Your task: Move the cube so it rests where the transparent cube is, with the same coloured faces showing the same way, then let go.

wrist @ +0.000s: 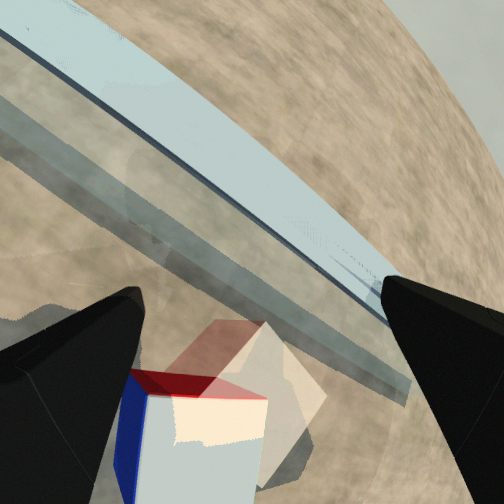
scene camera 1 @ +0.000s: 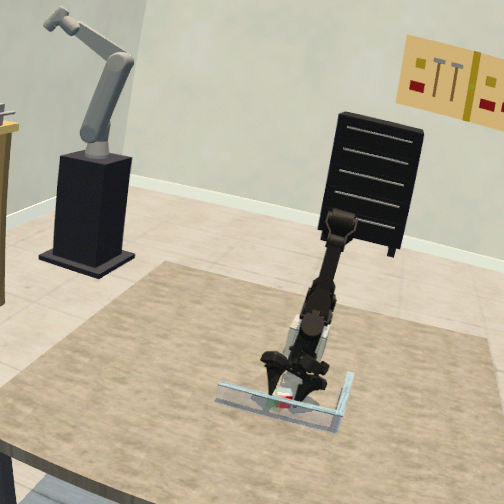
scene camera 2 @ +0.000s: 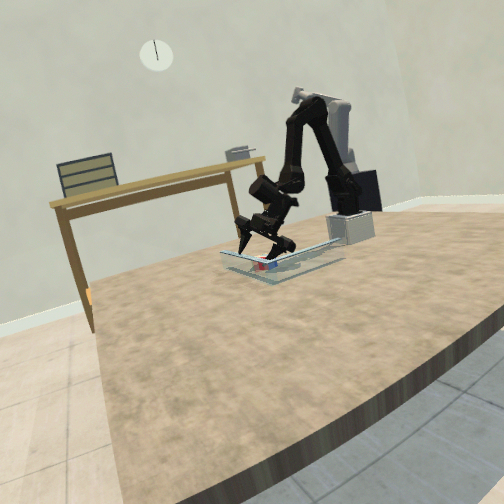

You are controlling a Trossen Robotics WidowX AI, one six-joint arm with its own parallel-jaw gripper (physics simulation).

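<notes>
The cube (wrist: 195, 440) shows a white face, a blue face on its left and a red top edge in the wrist view. It sits on the table between my open gripper's (wrist: 270, 400) dark fingers. The transparent cube (wrist: 250, 385) lies right behind it, rotated and partly overlapping it. In scene camera 1 the gripper (scene camera 1: 292, 385) hovers low over the cube (scene camera 1: 284, 402), mostly hiding it. In scene camera 2 the gripper (scene camera 2: 262, 245) is just above the cube (scene camera 2: 264, 266).
A pale glass L-shaped wall (scene camera 1: 335, 405) borders the cube's spot; it shows as a long bar in the wrist view (wrist: 230, 190). A wooden table (scene camera 2: 150, 190) and a black drawer cabinet (scene camera 1: 372, 183) stand beyond.
</notes>
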